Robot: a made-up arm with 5 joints.
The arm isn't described. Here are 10 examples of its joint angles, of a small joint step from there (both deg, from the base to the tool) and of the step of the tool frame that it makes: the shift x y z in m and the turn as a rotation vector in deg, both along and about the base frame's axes.
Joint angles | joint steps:
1: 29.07 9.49 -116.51 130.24 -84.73 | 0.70 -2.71 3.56 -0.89 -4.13
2: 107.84 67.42 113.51 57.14 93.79 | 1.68 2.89 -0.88 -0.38 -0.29
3: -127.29 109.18 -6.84 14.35 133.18 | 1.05 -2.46 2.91 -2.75 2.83
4: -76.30 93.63 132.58 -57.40 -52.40 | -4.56 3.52 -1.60 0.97 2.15
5: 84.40 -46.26 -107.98 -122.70 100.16 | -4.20 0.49 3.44 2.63 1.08
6: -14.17 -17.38 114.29 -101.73 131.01 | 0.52 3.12 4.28 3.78 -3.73
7: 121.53 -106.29 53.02 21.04 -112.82 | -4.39 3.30 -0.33 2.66 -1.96
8: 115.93 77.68 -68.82 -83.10 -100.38 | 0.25 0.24 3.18 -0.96 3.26
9: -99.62 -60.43 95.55 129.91 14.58 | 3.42 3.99 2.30 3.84 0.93
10: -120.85 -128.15 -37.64 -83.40 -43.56 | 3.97 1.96 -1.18 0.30 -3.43
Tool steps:
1: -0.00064 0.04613 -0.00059 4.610 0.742 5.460
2: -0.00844 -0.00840 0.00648 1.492 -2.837 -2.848
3: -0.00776 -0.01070 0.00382 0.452 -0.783 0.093
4: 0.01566 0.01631 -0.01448 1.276 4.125 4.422
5: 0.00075 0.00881 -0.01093 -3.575 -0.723 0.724
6: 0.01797 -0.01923 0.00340 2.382 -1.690 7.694
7: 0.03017 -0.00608 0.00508 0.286 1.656 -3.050
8: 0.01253 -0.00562 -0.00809 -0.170 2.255 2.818
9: -0.05639 -0.01367 0.04111 4.239 -8.285 2.815
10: -0.01826 0.02672 0.03074 0.235 -1.500 4.153
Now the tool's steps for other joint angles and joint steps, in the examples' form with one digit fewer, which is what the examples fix.
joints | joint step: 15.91 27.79 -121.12 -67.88 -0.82 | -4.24 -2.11 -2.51 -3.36 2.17
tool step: -0.0032 0.0158 0.0176 5.31 1.19 -3.89
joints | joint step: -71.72 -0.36 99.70 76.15 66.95 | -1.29 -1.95 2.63 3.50 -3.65
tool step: -0.0149 0.0281 0.0300 5.32 1.22 3.48
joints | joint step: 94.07 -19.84 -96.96 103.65 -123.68 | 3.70 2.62 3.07 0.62 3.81
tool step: 0.0419 -0.0345 0.0268 -2.64 -5.40 -6.70
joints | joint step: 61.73 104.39 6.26 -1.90 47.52 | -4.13 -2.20 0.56 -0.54 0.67
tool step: 0.0093 -0.0151 0.0297 0.73 4.16 1.35
